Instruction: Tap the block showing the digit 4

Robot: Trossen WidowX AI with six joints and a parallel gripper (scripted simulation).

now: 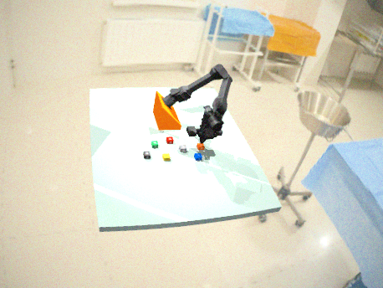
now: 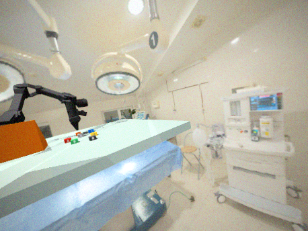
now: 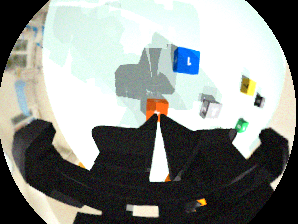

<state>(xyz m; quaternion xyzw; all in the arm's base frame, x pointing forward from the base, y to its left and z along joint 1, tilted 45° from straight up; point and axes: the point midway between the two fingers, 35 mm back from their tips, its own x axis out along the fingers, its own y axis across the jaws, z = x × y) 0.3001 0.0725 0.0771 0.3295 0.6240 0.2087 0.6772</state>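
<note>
My gripper tip is 2 cm above the orange block. From my gripper tip the other things lie so: light grey block (10 cm to the right, 2 cm below, 1 cm behind); then blue block (7 cm ahead, 5 cm to the right, 2 cm below); then red block (15 cm to the right, 8 cm behind, 2 cm below).
</note>
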